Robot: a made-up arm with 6 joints. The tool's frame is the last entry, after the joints.
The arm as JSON. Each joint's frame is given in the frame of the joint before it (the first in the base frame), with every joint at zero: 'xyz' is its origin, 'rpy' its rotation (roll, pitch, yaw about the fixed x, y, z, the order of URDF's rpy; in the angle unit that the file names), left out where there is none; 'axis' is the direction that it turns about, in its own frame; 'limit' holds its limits. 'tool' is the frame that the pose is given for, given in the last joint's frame.
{
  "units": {
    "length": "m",
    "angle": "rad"
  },
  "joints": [
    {
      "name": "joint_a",
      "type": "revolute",
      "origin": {
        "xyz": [
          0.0,
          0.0,
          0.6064
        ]
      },
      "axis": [
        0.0,
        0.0,
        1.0
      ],
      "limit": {
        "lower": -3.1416,
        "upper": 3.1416
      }
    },
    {
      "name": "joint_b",
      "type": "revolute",
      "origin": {
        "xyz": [
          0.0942,
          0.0,
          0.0
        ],
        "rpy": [
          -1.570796,
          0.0,
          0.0
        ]
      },
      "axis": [
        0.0,
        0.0,
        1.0
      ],
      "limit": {
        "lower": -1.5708,
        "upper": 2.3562
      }
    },
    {
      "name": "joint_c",
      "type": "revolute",
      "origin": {
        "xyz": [
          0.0,
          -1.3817,
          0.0
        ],
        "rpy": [
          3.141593,
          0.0,
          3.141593
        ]
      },
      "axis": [
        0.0,
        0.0,
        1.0
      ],
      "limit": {
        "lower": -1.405,
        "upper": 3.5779
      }
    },
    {
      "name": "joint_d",
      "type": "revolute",
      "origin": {
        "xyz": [
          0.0,
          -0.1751,
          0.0
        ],
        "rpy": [
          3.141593,
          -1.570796,
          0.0
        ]
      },
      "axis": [
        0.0,
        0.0,
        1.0
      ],
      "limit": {
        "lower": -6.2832,
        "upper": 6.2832
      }
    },
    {
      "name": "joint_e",
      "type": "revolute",
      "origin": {
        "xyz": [
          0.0,
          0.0,
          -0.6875
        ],
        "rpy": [
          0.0,
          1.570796,
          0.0
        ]
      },
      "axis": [
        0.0,
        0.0,
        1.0
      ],
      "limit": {
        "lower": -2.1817,
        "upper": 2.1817
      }
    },
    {
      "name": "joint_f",
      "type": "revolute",
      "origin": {
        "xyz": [
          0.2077,
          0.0,
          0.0
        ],
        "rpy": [
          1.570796,
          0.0,
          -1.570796
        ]
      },
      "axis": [
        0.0,
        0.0,
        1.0
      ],
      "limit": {
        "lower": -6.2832,
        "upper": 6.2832
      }
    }
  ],
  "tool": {
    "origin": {
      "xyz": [
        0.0,
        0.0,
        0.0
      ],
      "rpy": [
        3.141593,
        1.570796,
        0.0
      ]
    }
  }
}
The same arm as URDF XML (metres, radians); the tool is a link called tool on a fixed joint. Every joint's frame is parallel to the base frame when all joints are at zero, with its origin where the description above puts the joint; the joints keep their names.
<robot name="arm">
  <joint name="joint_a" type="revolute">
    <parent link="base_link"/>
    <child link="link1"/>
    <origin xyz="0.0000 0.0000 0.6064" rpy="0.0000 0.0000 0.0000"/>
    <axis xyz="0 0 1"/>
    <limit lower="-3.1416" upper="3.1416"/>
  </joint>
  <joint name="joint_b" type="revolute">
    <parent link="link1"/>
    <child link="link2"/>
    <origin xyz="0.0942 0.0000 0.0000" rpy="0.0000 0.0000 0.0000"/>
    <axis xyz="0 1 0"/>
    <limit lower="-1.5708" upper="2.3562"/>
  </joint>
  <joint name="joint_c" type="revolute">
    <parent link="link2"/>
    <child link="link3"/>
    <origin xyz="0.0000 0.0000 1.3817" rpy="0.0000 0.0000 0.0000"/>
    <axis xyz="0 -1 0"/>
    <limit lower="-1.4050" upper="3.5779"/>
  </joint>
  <joint name="joint_d" type="revolute">
    <parent link="link3"/>
    <child link="link4"/>
    <origin xyz="0.0000 0.0000 0.1751" rpy="0.0000 0.0000 0.0000"/>
    <axis xyz="-1 0 0"/>
    <limit lower="-6.2832" upper="6.2832"/>
  </joint>
  <joint name="joint_e" type="revolute">
    <parent link="link4"/>
    <child link="link5"/>
    <origin xyz="0.6875 0.0000 0.0000" rpy="0.0000 0.0000 0.0000"/>
    <axis xyz="0 -1 0"/>
    <limit lower="-2.1817" upper="2.1817"/>
  </joint>
  <joint name="joint_f" type="revolute">
    <parent link="link5"/>
    <child link="link6"/>
    <origin xyz="0.2077 0.0000 0.0000" rpy="0.0000 0.0000 0.0000"/>
    <axis xyz="-1 0 0"/>
    <limit lower="-6.2832" upper="6.2832"/>
  </joint>
  <joint name="tool_joint" type="fixed">
    <parent link="link6"/>
    <child link="tool"/>
    <origin xyz="0.0000 0.0000 0.0000" rpy="0.0000 0.0000 0.0000"/>
  </joint>
  <link name="base_link"/>
  <link name="link1"/>
  <link name="link2"/>
  <link name="link3"/>
  <link name="link4"/>
  <link name="link5"/>
  <link name="link6"/>
  <link name="tool"/>
</robot>

